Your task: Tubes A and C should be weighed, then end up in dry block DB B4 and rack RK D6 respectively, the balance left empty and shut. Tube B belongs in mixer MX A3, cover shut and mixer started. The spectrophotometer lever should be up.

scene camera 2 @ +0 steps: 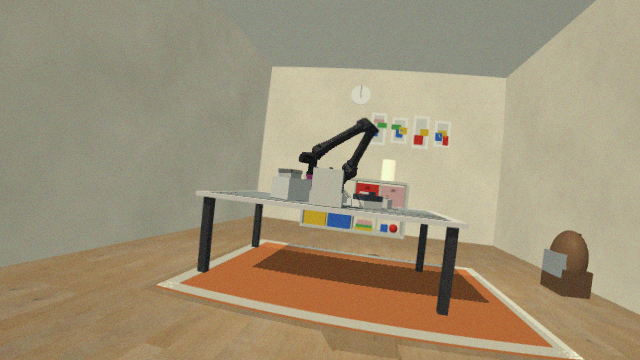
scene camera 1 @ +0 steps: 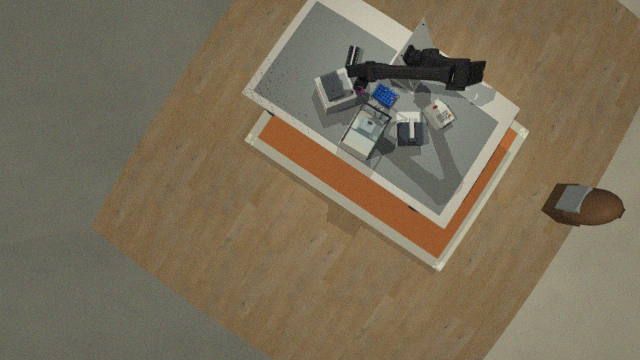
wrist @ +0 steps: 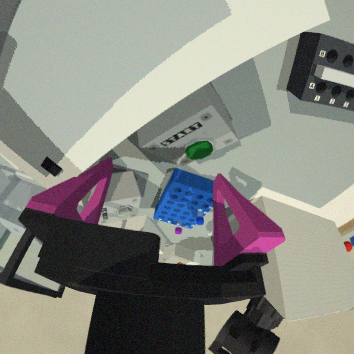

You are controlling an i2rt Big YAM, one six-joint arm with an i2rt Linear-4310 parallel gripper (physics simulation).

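Frame: origin at the arm's base, x ahead, y left, z up, level; centimetres.
Seen in the pictures: gripper, fingertip midpoint: (scene camera 1: 360, 86) (wrist: 164, 170); arm's base at its link origin: (scene camera 1: 410, 58) (wrist: 279, 283).
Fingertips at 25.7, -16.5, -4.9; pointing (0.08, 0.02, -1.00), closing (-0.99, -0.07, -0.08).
Pixels of each thing's top centre, then the offset from my fingertips to it, as dx, dy, dz. "pt": a spot on its surface instead.
- large mixer at its top centre: (scene camera 1: 344, 80) (scene camera 2: 298, 170) +6.0, -8.6, +10.0
- mixer's grey cover at its top centre: (scene camera 1: 333, 84) (scene camera 2: 291, 169) +10.4, -12.3, +10.0
- START box with a green button, top centre: (wrist: 197, 155) -2.6, -1.4, -1.6
- blue rack at its top centre: (wrist: 183, 209) (scene camera 1: 385, 94) -5.2, +14.6, -6.0
- purple cap at its top centre: (wrist: 177, 232) -5.7, +19.4, -3.6
- blue cap at its top centre: (wrist: 199, 222) -8.2, +14.0, -3.6
- black two-row block at a spot on its surface: (wrist: 305, 70) pt -10.1, -11.2, -6.2
- glass balance at a spot on its surface: (scene camera 1: 360, 145) pt +32.2, +15.2, +11.8
- white device at its top centre: (scene camera 1: 412, 126) (scene camera 2: 365, 191) +6.3, +36.3, +1.1
- keypad device at its top centre: (wrist: 171, 271) (scene camera 1: 441, 112) (scene camera 2: 380, 197) -10.9, +47.9, -2.1
- small dial device at a spot on its surface: (wrist: 124, 210) pt +4.4, +13.1, -2.2
My gripper (scene camera 1: 361, 91) (scene camera 2: 309, 177) (wrist: 164, 170) is open, its magenta fingers empty, low beside the large mixer (scene camera 1: 348, 97) (scene camera 2: 284, 187) (wrist: 270, 25). The mixer's grey cover (scene camera 1: 336, 85) looks down in scene camera 1. A START box with a green button (wrist: 200, 150) shows between and beyond the fingertips. The blue rack (scene camera 1: 384, 94) (wrist: 185, 197) stands near the right finger. A purple cap (wrist: 178, 230) and a blue cap (wrist: 200, 220) show at its edge. The black two-row block (wrist: 305, 70) has visible holes. The glass balance (scene camera 1: 360, 145) has a black frame. Tube letters and the lever's position cannot be made out.
A dark and white device (scene camera 1: 410, 135) and a keypad device (scene camera 1: 440, 114) stand right of the balance. A small dial device (wrist: 124, 210) shows beside the left finger. A tall pale box (scene camera 2: 327, 186) (wrist: 310, 260) stands near the arm's base.
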